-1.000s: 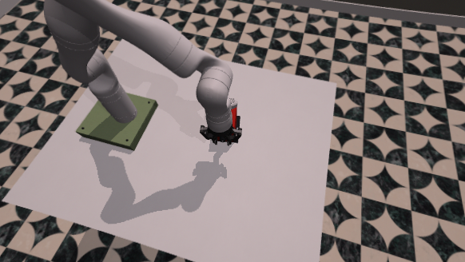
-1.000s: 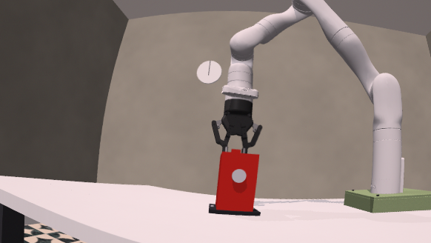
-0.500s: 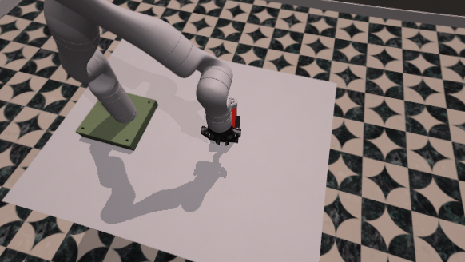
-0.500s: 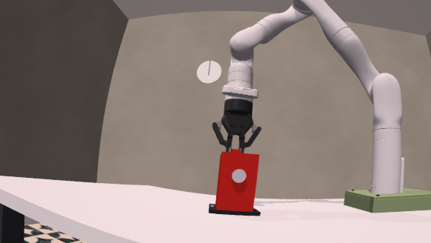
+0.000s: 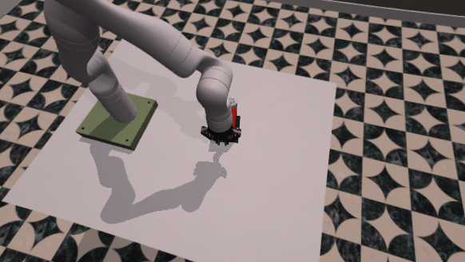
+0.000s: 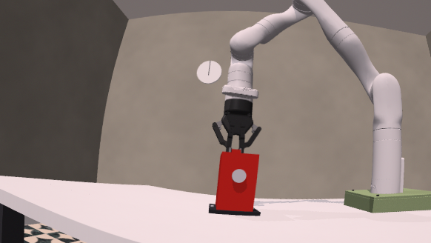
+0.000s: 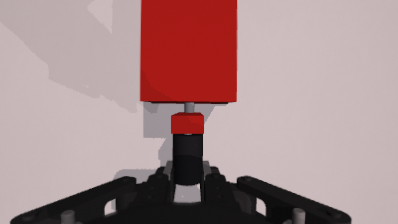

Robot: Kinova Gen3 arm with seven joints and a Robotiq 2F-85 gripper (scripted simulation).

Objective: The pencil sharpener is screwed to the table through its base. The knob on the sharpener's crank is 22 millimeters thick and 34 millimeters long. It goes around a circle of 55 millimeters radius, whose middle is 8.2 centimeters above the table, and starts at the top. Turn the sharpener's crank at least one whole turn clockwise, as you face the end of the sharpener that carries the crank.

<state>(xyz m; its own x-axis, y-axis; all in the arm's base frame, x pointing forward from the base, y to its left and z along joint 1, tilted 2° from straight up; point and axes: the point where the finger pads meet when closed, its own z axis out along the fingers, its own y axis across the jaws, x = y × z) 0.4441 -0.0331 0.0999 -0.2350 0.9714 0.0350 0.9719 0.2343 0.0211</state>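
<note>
My gripper is now 20 mm to the right of the black crank knob.
</note>
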